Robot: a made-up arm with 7 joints.
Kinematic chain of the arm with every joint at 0, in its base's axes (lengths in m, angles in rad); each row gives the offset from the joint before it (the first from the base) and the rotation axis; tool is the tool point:
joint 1: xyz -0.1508 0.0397 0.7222 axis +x
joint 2: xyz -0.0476 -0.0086 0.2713 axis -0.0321 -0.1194 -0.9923
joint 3: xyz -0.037 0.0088 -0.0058 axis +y
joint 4: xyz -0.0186 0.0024 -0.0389 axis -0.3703 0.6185 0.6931
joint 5: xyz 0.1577 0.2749 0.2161 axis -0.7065 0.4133 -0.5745
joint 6: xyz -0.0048 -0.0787 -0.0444 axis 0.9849 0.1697 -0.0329
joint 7: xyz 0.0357 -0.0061 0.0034 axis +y
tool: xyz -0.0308 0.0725 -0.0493
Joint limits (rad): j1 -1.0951..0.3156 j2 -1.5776..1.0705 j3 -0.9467..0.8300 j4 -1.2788..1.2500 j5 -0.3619..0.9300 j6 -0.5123..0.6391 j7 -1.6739..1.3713
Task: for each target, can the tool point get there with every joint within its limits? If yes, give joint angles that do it. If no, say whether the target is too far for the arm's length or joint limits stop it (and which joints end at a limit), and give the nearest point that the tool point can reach.
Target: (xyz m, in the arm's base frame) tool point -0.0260 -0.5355 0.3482
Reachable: no: joint limits stop it (at a limit: joint 1, joint 2, joint 3, joint 6) | nearest point 0.0447 -0.2578 0.9352 | short by 0.653 m
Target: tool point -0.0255 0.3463 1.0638
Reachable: yes | joints -0.9394 0.8515 0.4984 -1.0204 -0.1850 -0.1585 0.1648
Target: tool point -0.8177 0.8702 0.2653
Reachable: no: too far | nearest point -0.4887 0.4353 0.5388 | short by 0.610 m
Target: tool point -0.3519 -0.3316 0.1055
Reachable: no: joint limits stop it (at a limit: joint 1, joint 4, joint 5, joint 6) | nearest point -0.2999 0.2605 0.4506 | short by 0.687 m
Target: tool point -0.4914 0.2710 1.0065
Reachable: yes | joints -0.1324 -0.7855 0.5365 0.9507 0.6610 0.3043 0.5886
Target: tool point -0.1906 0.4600 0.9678
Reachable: yes | joints -0.5092 0.2964 -0.7218 -0.0383 0.7119 -0.3181 0.7796
